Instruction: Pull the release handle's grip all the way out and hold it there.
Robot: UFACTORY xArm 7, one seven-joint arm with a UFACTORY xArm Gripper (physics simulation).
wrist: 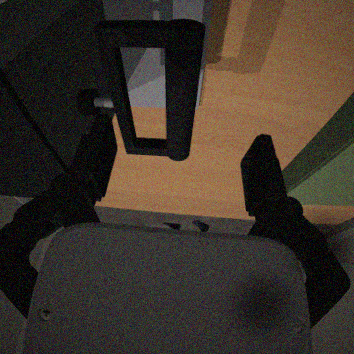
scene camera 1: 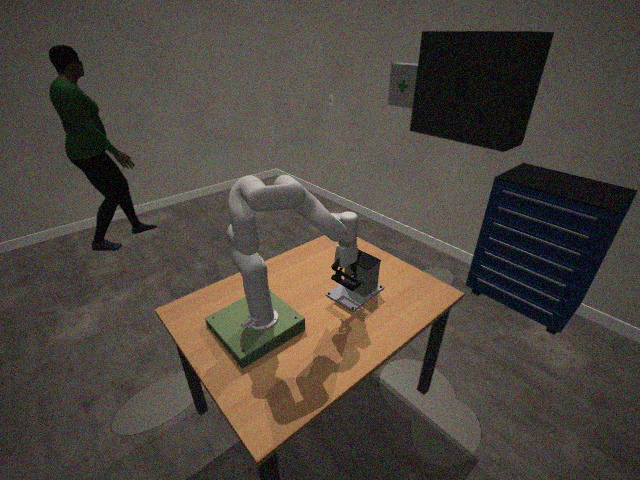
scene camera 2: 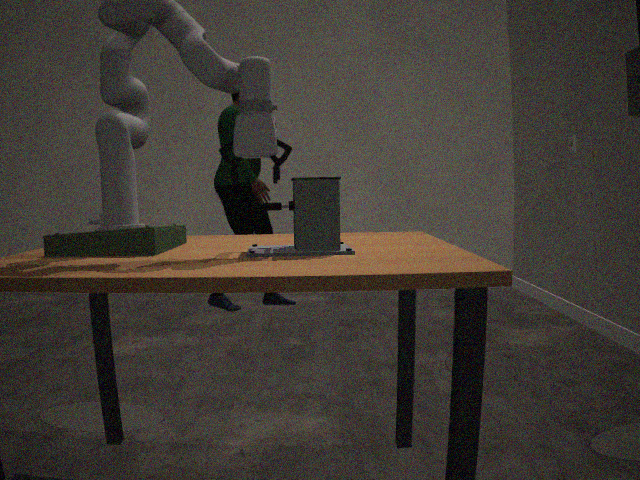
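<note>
The release handle's black rectangular grip stands out from the side of a grey box housing. A short bit of metal shaft shows between them. The housing stands on a light metal base plate. My gripper is open and empty, pointing down. In scene camera 2 its visible finger is above the grip, near the housing. In the wrist view one finger is beside the shaft and the other beyond the grip's outer bar. The dark background hides the other finger in scene camera 2.
The arm stands on a green block on the wooden table. A person in green stands behind the table. A blue drawer cabinet stands on the floor at the right.
</note>
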